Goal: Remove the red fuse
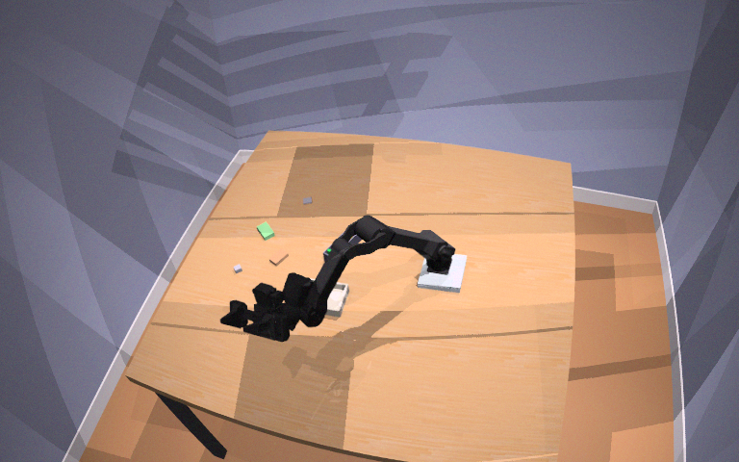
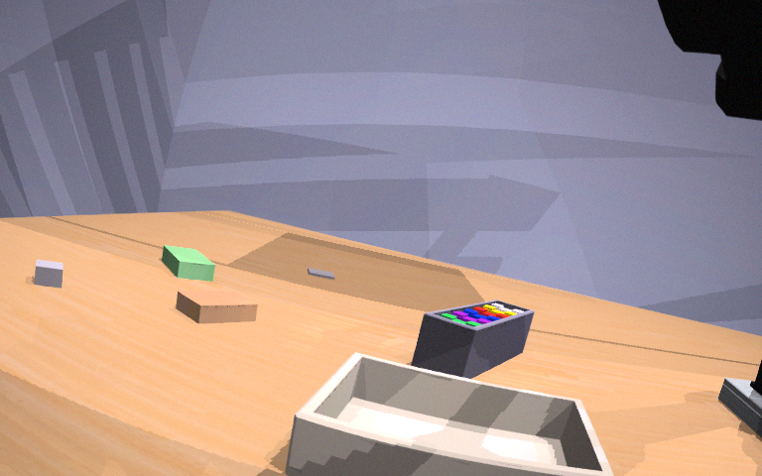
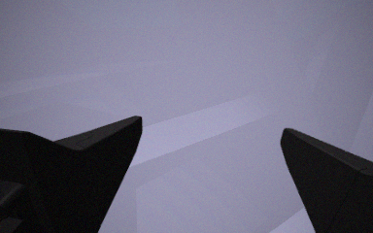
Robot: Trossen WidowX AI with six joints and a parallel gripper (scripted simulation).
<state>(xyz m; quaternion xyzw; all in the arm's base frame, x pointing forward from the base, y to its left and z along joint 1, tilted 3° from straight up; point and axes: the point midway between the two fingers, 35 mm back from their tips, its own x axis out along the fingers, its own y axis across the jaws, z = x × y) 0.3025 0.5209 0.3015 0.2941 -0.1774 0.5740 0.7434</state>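
My gripper tip is now 20 mm past the red fuse, 570 mm to the left of it and 300 mm above it. Round my gripper tip: tray (30 mm behind, 360 mm to the right, 320 mm below); then brown block (170 mm ahead, 470 mm to the right, 310 mm below); then small grey cube (280 mm ahead, 390 mm to the right, 310 mm below).
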